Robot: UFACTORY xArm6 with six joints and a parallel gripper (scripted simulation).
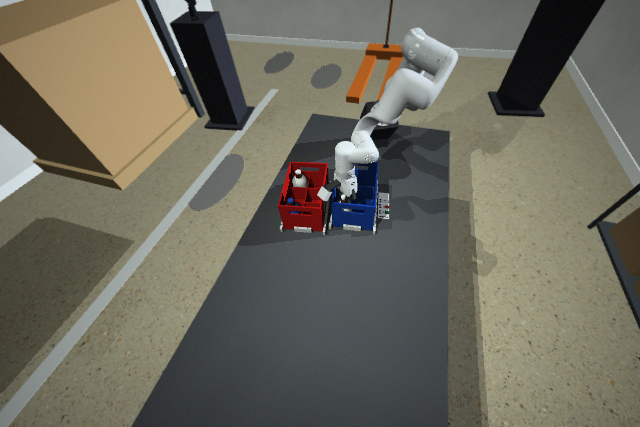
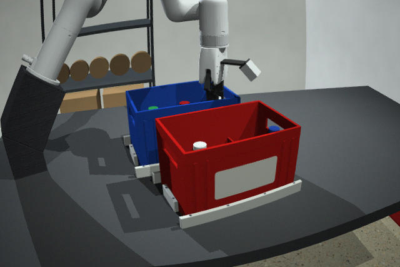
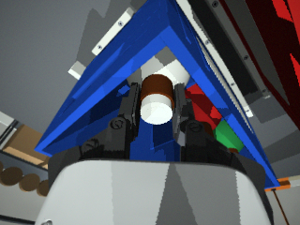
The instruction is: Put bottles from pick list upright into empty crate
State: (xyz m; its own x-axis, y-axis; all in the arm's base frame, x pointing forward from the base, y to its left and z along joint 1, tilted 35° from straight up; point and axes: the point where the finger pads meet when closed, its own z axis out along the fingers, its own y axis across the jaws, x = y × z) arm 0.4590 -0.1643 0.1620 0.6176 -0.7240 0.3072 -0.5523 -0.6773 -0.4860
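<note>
The white-capped bottle lies 7 cm below my hand. From my hand the other things lie so: red-capped bottle (8 cm behind, 7 cm below); then blue crate (9 cm behind, 4 cm to the left, 8 cm below); then green-capped bottle (17 cm behind, 7 cm below).
</note>
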